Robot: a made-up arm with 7 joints. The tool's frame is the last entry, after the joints.
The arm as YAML. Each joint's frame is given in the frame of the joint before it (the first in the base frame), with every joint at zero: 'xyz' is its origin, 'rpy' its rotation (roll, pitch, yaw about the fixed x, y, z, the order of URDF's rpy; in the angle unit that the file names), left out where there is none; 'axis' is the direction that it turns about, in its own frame. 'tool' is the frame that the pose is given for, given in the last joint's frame.
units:
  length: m
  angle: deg
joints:
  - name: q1
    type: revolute
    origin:
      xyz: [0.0, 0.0, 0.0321]
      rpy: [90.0, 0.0, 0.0]
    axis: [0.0, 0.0, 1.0]
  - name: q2
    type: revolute
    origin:
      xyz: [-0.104, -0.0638, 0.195]
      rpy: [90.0, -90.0, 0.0]
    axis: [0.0, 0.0, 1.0]
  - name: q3
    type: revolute
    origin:
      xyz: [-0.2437, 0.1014, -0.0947]
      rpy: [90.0, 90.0, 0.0]
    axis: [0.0, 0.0, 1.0]
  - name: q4
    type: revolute
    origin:
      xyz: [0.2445, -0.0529, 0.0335]
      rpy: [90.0, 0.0, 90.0]
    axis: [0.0, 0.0, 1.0]
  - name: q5
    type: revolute
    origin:
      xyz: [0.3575, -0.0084, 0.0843]
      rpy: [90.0, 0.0, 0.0]
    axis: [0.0, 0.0, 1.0]
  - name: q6
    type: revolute
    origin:
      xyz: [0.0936, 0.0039, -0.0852]
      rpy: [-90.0, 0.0, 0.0]
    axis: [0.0, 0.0, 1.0]
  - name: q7
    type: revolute
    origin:
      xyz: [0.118, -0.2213, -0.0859]
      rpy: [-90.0, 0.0, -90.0]
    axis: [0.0, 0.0, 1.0]
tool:
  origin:
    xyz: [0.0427, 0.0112, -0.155]
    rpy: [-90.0, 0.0, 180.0]
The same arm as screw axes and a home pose.
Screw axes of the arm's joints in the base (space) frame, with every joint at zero. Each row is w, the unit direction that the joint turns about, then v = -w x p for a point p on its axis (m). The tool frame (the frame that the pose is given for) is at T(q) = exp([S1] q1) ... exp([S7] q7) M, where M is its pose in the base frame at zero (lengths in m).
S1 = (0, -1, 0, 0.0321, 0.0000, 0.0000)
S2 = (0, 0, -1, 0.1950, -0.1040, 0.0000)
S3 = (1, 0, 0, 0.0000, 0.0630, -0.0487)
S4 = (0, 0, 1, 0.1016, 0.1719, 0.0000)
S5 = (-1, 0, 0, 0.0000, -0.3918, -0.2559)
S6 = (0, 0, 1, -0.3495, 0.0951, 0.0000)
S7 = (0, -1, 0, 0.3098, 0.0000, 0.3164)
M: xyz -0.3591 -0.3125 0.2986 (m) rpy 0.00 0.00 0.00 (deg, as in URDF)

